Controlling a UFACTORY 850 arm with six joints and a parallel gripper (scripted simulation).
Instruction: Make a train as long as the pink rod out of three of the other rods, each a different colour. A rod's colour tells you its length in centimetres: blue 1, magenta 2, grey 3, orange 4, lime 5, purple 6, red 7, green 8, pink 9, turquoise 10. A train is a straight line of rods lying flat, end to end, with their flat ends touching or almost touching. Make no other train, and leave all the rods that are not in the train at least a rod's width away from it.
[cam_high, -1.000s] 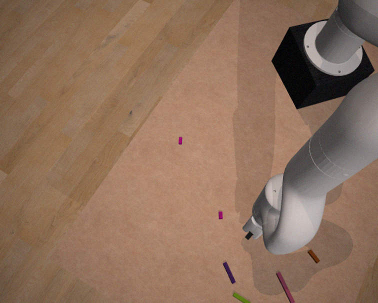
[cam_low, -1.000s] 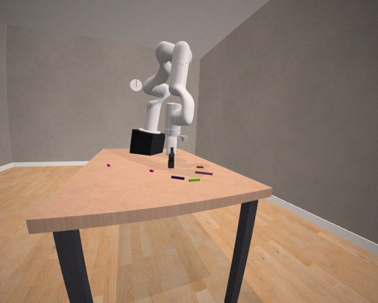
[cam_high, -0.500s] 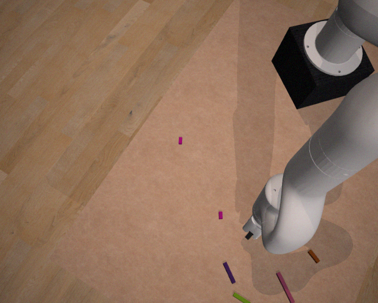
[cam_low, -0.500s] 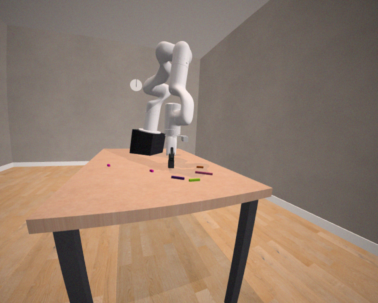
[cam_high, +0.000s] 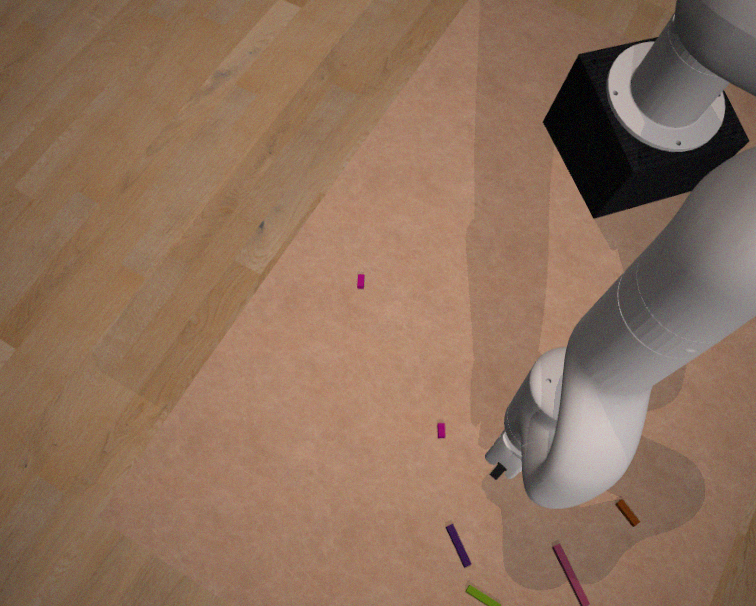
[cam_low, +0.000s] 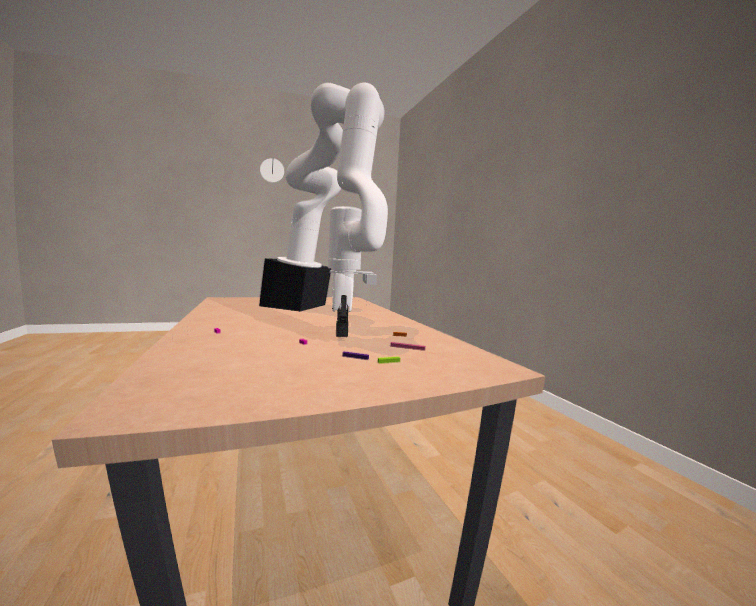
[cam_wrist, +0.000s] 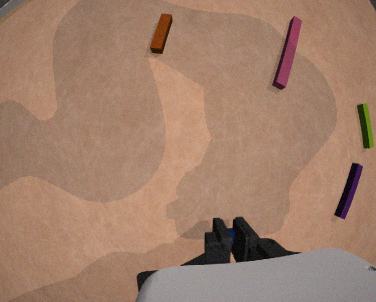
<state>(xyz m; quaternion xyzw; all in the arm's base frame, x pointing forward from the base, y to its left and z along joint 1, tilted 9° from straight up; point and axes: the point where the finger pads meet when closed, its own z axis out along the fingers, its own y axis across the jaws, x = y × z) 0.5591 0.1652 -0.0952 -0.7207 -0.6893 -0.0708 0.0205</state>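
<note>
The purple rod is 140 mm ahead of my hand, 30 mm below it and 20 mm to the left of it. From my hand the other things lie so: blue rod: 20 mm below; orange rod: 180 mm to the left, 50 mm behind, 30 mm below; pink rod: 160 mm to the left, 70 mm ahead, 30 mm below.
</note>
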